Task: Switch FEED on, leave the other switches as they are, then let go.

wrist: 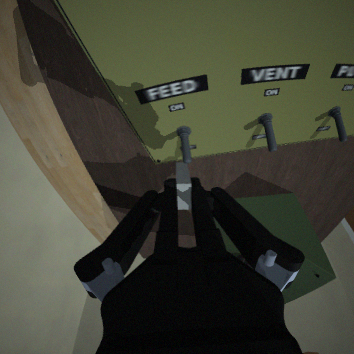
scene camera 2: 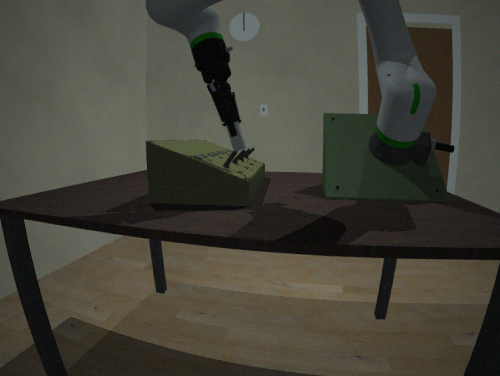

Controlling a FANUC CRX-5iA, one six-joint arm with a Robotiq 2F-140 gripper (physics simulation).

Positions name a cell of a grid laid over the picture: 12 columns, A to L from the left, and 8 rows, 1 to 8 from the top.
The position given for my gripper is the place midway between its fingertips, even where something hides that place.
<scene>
I see my gripper (scene camera 2: F4).
My gripper is seen too in the wrist view (wrist: G4).
</scene>
